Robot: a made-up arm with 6 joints.
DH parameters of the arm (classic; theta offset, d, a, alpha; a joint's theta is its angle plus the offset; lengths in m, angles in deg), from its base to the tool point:
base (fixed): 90 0.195 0 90
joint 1: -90 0.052 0.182 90
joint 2: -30.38 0 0.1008 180
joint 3: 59.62 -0.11 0.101 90
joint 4: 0 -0.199 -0.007 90
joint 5: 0 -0.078 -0.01 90
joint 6: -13.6 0 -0.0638 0
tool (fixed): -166.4 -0.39 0 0
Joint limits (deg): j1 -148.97..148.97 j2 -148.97..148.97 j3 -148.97..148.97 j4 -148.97..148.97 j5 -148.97..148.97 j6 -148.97..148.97
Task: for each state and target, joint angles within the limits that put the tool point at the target. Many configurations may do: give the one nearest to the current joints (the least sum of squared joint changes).
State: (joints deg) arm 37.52 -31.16 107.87 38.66 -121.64 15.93
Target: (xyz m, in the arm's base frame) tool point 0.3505 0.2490 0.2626
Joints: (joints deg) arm 44.22 -25.29 99.16 46.15 -108.16 17.25
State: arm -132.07 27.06 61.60 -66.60 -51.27 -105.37
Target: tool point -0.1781 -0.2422 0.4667
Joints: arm -107.39 32.99 74.75 -66.31 -12.69 -98.41
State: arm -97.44 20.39 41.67 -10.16 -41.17 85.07
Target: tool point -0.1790 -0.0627 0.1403
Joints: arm -105.79 7.04 83.37 12.68 -36.66 85.72
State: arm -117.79 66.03 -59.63 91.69 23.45 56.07
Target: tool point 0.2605 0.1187 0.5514
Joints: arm -137.97 74.64 -56.31 105.77 19.34 53.70
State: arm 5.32 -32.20 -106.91 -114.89 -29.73 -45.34
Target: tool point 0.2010 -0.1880 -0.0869
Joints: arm -2.77 -8.33 -118.75 -112.77 -16.47 -41.25
